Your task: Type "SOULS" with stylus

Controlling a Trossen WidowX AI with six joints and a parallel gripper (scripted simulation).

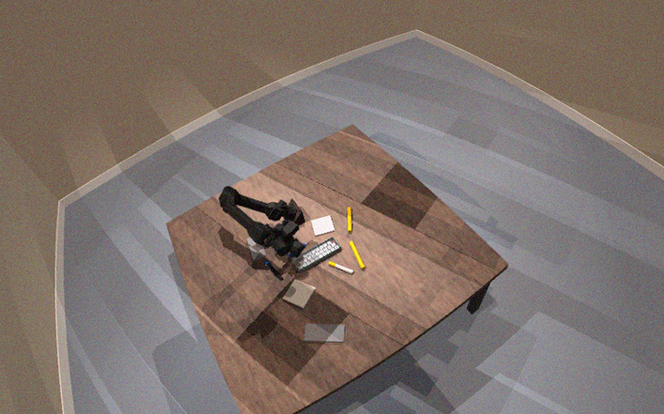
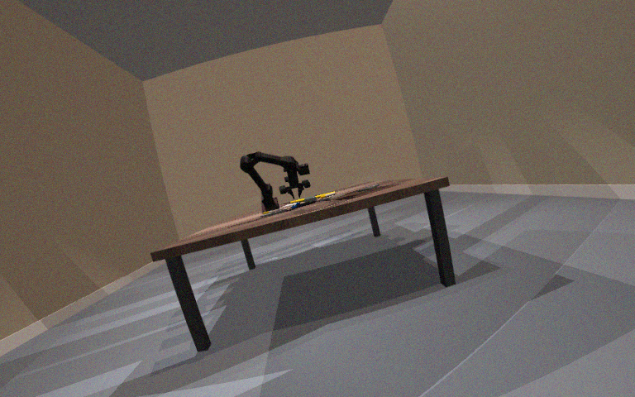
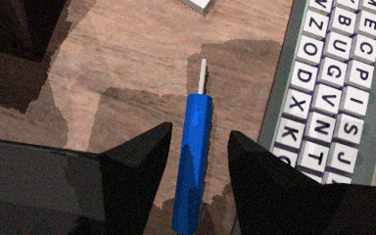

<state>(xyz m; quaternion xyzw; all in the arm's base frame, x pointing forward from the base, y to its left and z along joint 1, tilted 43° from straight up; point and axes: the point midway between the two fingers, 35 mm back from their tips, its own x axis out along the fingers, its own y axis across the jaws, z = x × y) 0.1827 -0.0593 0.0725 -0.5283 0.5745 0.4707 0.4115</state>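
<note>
Right now the blue stylus is 40 mm below my gripper tip and 10 mm to the left of it. The rest, counted from my gripper tip: grey sheet 420 mm ahead, 160 mm to the right, 40 mm below.
</note>
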